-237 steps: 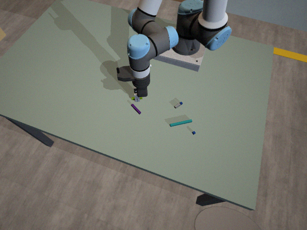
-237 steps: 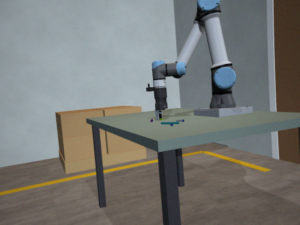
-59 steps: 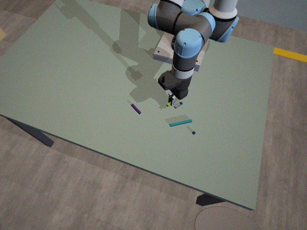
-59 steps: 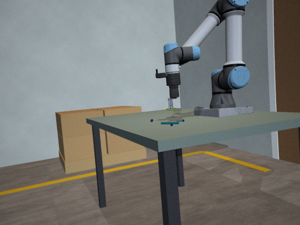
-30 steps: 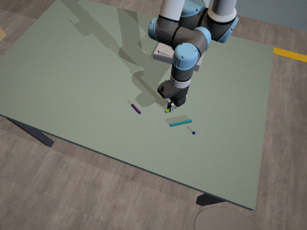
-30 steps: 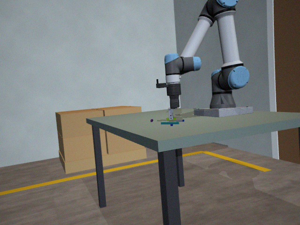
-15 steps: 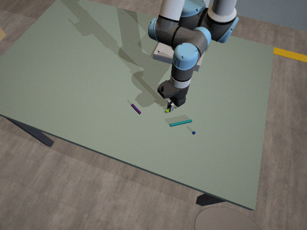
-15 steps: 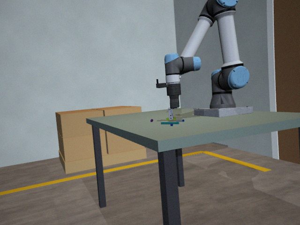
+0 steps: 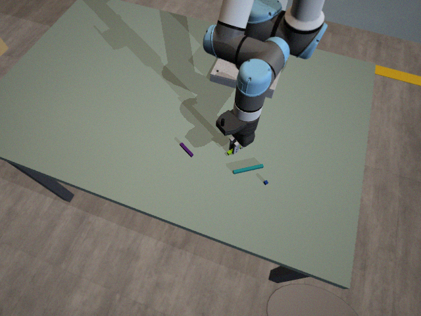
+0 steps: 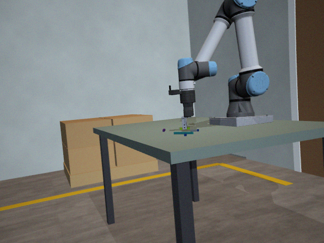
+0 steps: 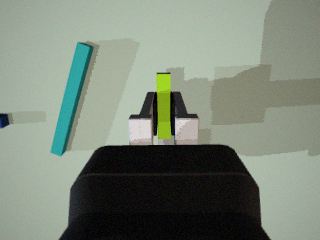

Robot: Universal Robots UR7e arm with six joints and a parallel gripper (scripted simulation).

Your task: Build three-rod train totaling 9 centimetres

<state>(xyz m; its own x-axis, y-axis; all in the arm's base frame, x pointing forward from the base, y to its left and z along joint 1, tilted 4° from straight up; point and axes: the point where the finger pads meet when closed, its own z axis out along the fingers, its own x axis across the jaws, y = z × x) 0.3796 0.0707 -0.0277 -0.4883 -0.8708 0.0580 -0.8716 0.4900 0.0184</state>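
The grey rod lies 4 cm behind my hand, 3 cm below it and 2 cm to the left of it. From my hand the other things lie so: lime rod: 1 cm below; then purple rod: 15 cm to the right, 6 cm ahead, 3 cm below; then turquoise rod: 7 cm to the left, 4 cm ahead, 3 cm below.
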